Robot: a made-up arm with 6 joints.
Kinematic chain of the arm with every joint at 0, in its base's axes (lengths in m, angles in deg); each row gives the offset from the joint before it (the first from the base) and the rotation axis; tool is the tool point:
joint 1: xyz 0 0 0.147 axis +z
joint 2: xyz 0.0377 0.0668 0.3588 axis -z
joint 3: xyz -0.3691 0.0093 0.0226 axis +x
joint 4: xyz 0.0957 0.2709 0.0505 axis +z
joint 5: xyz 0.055 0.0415 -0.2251 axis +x
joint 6: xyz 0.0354 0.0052 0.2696 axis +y
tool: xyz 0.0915 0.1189 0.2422
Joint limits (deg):
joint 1: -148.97..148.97
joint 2: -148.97..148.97
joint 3: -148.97..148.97
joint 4: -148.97..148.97
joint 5: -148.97..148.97
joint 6: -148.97..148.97
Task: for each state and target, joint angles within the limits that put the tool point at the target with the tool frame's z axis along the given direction. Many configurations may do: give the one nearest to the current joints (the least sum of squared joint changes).
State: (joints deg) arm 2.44 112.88 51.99 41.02 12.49 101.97
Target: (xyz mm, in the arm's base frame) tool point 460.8 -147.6 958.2 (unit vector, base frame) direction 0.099 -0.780 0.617
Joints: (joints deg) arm -12.07 126.76 41.10 65.24 32.41 87.55
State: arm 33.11 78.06 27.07 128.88 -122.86 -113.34
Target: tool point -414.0 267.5 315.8 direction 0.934 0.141 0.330
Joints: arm 81.11 45.60 39.19 148.61 -147.60 -128.51
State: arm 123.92 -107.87 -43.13 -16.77 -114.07 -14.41
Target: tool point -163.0 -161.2 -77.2 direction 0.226 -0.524 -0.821
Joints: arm 101.46 -121.42 -62.48 -61.22 -81.29 -49.83
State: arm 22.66 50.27 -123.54 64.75 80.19 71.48
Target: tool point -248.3 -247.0 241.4 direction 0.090 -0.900 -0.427
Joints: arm 14.36 65.79 -143.40 69.59 84.10 60.77
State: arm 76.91 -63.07 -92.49 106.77 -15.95 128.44
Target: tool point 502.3 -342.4 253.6 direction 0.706 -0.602 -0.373
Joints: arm 106.99 -64.80 -59.65 147.38 13.84 75.77
